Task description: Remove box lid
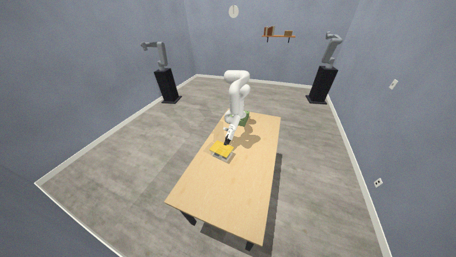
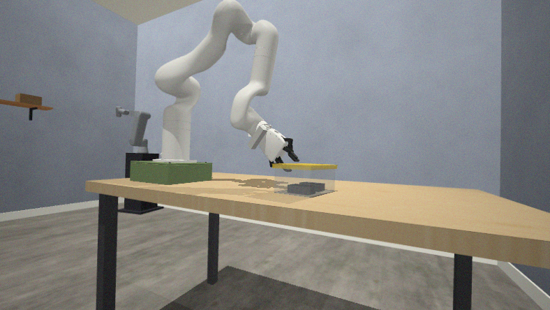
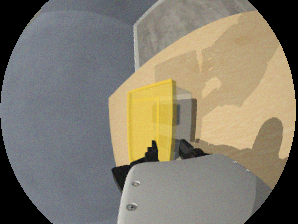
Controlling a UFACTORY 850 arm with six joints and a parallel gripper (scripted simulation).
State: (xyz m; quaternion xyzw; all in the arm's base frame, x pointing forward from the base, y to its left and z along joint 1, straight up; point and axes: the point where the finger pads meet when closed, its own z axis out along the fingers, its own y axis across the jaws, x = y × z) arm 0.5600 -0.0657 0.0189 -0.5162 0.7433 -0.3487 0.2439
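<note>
The yellow lid lies 70 mm ahead of my hand, 40 mm to the right of it and 10 mm below it. The rest, counted from my hand: clear box: 70 mm ahead, 40 mm to the right, 50 mm below.
</note>
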